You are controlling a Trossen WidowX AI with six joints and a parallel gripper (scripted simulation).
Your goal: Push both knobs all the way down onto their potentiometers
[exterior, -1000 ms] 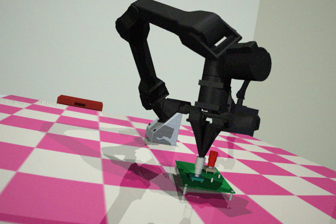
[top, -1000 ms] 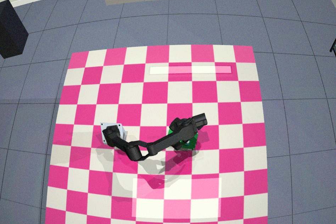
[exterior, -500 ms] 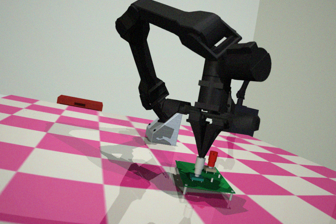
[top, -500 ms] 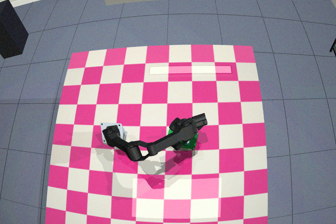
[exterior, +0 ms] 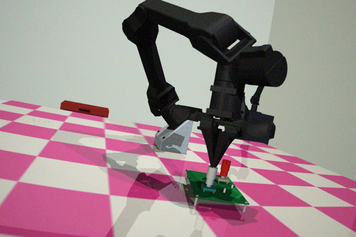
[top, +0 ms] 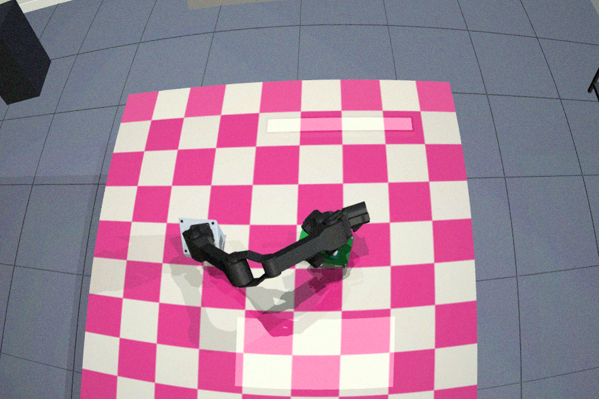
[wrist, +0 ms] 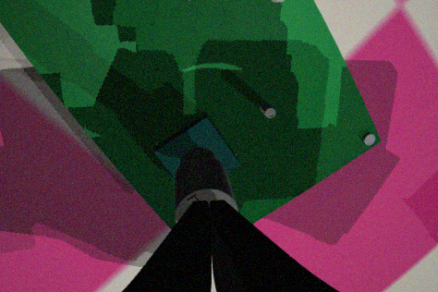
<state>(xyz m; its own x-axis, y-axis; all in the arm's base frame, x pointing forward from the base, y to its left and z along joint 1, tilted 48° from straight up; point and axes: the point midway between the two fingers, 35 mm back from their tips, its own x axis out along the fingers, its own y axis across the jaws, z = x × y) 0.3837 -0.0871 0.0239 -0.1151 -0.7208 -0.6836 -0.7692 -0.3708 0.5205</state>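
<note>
The white knob is 10 mm below my gripper tip. From my gripper tip the other things lie so: red knob: 60 mm to the left, 40 mm behind, 10 mm below.
</note>
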